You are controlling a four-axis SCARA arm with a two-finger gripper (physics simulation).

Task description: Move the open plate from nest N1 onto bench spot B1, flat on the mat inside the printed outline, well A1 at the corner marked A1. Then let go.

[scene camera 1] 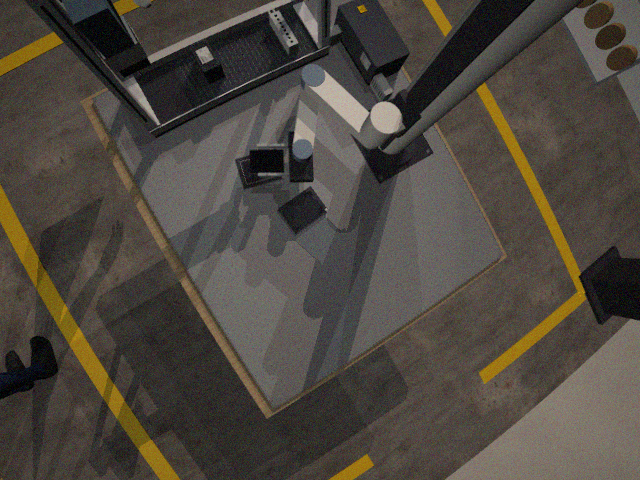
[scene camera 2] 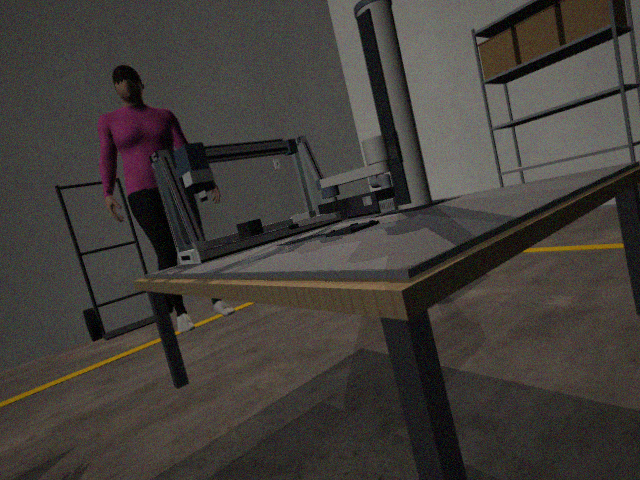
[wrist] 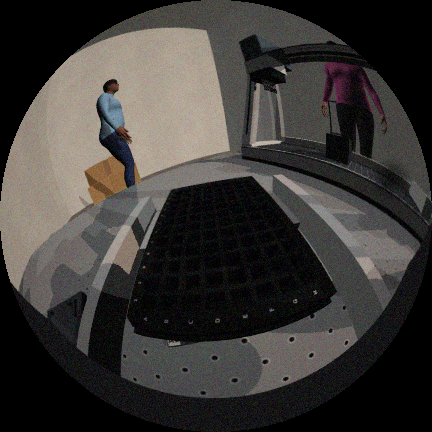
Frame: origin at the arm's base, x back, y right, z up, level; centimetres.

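Seen in the pictures: gripper, fingertip midpoint: point(scene camera 1: 257, 160) point(scene camera 2: 296, 224) point(wrist: 212, 194).
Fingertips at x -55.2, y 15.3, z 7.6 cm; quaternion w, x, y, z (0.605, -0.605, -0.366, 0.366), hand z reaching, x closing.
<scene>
Offsets run from my fingertips to a thing's middle. "spot": to the spot under its first point. Level surfaces: height alone.
The open plate {dz -0.6, dx +3.1, dy -1.6 cm} point(scene camera 1: 266, 158) point(wrist: 222, 270) is black with a grid of wells; letters A to H run along its near edge in the wrist view. My gripper point(scene camera 1: 266, 161) point(wrist: 212, 194) is shut on it, one pale finger along each side. The plate hangs above a dark rectangle with a thin light outline {spot: dz -6.2, dx -5.4, dy +2.2 cm} point(scene camera 1: 244, 167), which shows past its left and lower edges in scene camera 1, turned slightly from it. A small white mark {dz -6.1, dx +6.2, dy -8.5 cm} point(wrist: 174, 343) shows by the plate's A corner in the wrist view. The plate hides the rest. Scene camera 2 does not show the plate clearly.
A second dark square {spot: dz -5.1, dx +5.9, dy -24.3 cm} point(scene camera 1: 302, 210) point(wrist: 67, 315) lies close by on the bench mat {dz -6.3 cm} point(scene camera 1: 439, 232). A gantry with a dark tray point(scene camera 1: 237, 62) stands along the back, a black block {spot: dz +4.6, dx +1.1, dy +36.2 cm} point(scene camera 1: 210, 71) on it. A dark box {spot: dz +5.2, dx +64.8, dy +21.2 cm} point(scene camera 1: 374, 38) stands beside the arm's column point(scene camera 2: 403, 103).
</scene>
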